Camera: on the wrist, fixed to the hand. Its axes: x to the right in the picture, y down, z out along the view.
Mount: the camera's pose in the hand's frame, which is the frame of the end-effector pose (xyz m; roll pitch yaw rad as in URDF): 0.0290 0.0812 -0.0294 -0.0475 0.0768 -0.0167
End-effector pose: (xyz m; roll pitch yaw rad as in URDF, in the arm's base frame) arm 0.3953 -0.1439 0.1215 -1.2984 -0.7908 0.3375
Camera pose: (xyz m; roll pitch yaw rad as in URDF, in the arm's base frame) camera 0.4745 -0.1230 0.0816 -1.2667 -0.7831 0.2267
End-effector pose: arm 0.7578 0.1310 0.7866 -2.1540 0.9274 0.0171
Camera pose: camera 0.7351 0.0613 0.7325 -2.2675 0.8693 -0.0680
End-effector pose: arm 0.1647 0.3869 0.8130 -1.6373 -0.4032 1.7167
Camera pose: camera 0.1907 0.4490 0.7517 -1.6508 -0.4237 1.6338
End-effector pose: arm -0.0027 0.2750 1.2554 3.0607 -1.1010 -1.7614
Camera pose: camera -0.0763 0.3084 1.2975 2.9600 -1.1756 -1.7022
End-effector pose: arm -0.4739 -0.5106 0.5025 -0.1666 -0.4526 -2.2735
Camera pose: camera -0.4454 -0.5933 0.4770 -0.2008 -0.3794 -2.3049
